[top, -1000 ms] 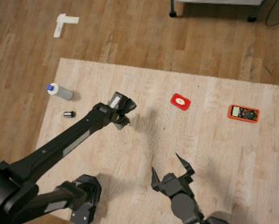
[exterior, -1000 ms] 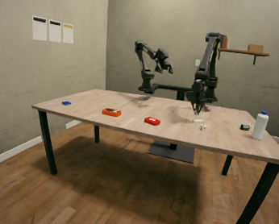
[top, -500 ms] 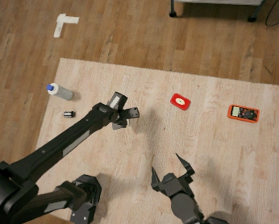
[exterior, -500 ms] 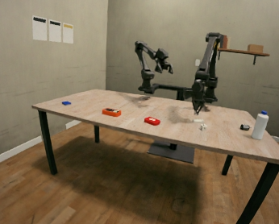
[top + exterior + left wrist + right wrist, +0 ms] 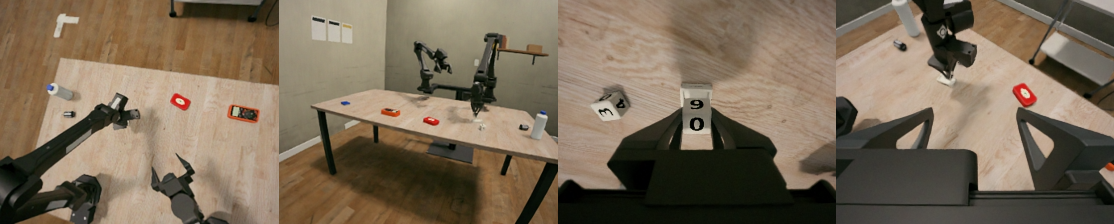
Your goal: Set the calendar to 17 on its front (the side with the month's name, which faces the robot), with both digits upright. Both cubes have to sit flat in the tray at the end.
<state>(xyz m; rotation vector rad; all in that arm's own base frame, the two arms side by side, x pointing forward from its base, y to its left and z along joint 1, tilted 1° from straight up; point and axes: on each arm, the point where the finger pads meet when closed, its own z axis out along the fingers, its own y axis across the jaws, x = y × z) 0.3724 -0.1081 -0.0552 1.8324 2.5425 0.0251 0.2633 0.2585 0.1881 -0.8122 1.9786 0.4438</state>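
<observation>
Right now my left hand is 5 cm above the white tray, 2 cm to the right of it and 1 cm past it. From my left hand the other things lie so: blue item: 104 cm to the right, 17 cm ahead, 5 cm below; red flat object: 25 cm to the right, 15 cm ahead, 4 cm below.
</observation>
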